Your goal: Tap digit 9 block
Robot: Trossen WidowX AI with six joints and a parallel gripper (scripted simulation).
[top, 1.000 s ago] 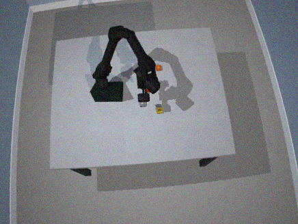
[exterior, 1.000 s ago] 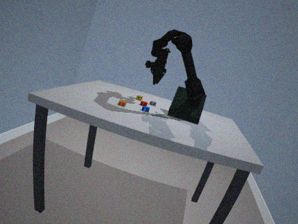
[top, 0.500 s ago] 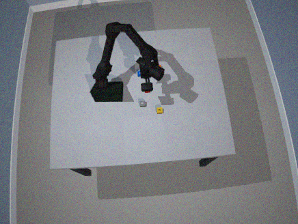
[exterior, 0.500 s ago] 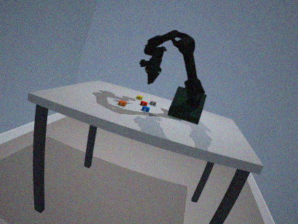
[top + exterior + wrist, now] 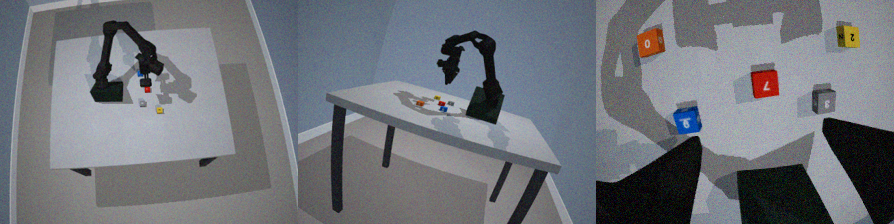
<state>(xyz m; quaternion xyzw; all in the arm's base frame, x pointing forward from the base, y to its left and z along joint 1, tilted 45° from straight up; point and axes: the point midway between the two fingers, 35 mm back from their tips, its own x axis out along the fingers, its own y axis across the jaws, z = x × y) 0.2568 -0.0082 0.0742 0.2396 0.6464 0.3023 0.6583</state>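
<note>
Right now the blue block is 4 cm behind my gripper tip, 9 cm to the left of it and 12 cm below it. The rest, counted from my gripper tip: orange block (8 cm ahead, 13 cm to the left, 12 cm below); red block (1 cm ahead, 2 cm to the right, 12 cm below); grey block (2 cm behind, 12 cm to the right, 12 cm below).
</note>
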